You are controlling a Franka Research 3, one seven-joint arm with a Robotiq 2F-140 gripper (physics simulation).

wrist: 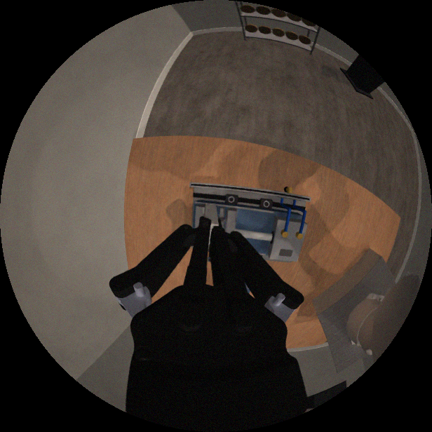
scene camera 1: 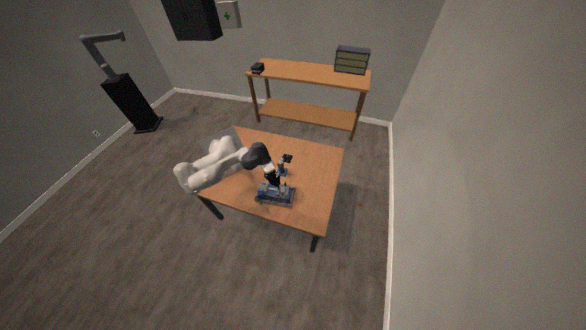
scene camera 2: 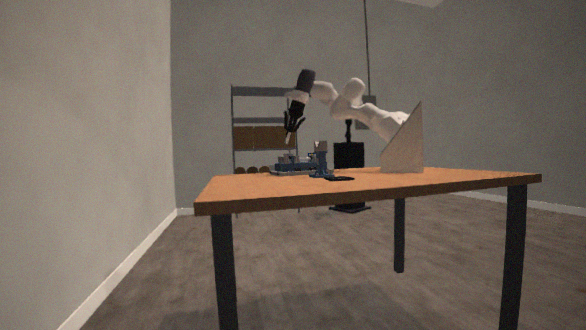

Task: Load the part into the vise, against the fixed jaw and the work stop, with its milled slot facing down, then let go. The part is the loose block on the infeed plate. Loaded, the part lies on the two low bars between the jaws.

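The vise (scene camera 1: 272, 198) (scene camera 2: 302, 166) (wrist: 255, 219) has a blue body and stands near the table's edge. In the wrist view its left end jaw (wrist: 199, 214) and the inner jaw (wrist: 231, 220) show on either side of my fingers. My gripper (scene camera 1: 278, 185) (scene camera 2: 288, 137) (wrist: 209, 212) is shut and empty; it points down above the jaws with a gap under the tips. The fingers hide most of the space between the jaws, so the part, its slot, the low bars and the work stop cannot be made out. The black infeed plate (scene camera 1: 288, 158) (scene camera 2: 340, 178) shows no block on it.
A blue stand (scene camera 1: 282, 169) (scene camera 2: 321, 162) with a grey top rises between the vise and the infeed plate. Blue hoses (wrist: 288, 220) stand at the vise's right end. A slanted grey panel (scene camera 2: 407, 150) stands by the arm's base on the table (scene camera 1: 310, 200) (scene camera 2: 250, 187).
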